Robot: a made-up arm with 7 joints.
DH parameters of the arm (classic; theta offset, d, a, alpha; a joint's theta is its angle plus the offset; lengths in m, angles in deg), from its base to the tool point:
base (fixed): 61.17 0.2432 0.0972 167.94
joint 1: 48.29 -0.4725 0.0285 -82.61
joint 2: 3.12 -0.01 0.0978 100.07
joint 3: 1 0.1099 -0.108 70.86
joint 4: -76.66 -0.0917 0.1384 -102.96
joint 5: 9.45 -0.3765 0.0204 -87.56
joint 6: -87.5 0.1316 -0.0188 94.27
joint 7: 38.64 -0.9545 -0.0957 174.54
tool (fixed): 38.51 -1.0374 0 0
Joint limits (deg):
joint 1: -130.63..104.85
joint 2: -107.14..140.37
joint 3: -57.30..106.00
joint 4: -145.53..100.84
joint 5: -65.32..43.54
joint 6: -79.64..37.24
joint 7: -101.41..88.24
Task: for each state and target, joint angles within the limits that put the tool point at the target. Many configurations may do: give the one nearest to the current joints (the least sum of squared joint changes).
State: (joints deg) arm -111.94 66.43 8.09 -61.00 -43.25 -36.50 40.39
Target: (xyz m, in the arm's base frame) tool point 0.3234 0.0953 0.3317
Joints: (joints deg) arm -128.34 46.86 -28.58 -22.28 -42.03 -34.52 55.19
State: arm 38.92 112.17 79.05 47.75 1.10 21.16 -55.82
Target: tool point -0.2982 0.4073 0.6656
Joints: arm 37.52 87.32 86.07 66.94 7.51 29.30 -58.69
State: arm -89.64 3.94 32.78 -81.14 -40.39 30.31 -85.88
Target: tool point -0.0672 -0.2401 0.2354
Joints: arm -85.78 15.12 38.85 -91.39 -52.79 12.03 -66.99
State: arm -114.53 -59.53 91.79 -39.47 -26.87 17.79 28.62
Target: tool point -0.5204 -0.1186 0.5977
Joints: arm -98.93 -53.48 90.69 -37.19 -17.93 37.24 59.77
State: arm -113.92 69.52 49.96 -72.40 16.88 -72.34 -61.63
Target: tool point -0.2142 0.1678 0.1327
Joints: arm -111.83 60.79 42.21 -68.15 25.60 -63.57 -81.78
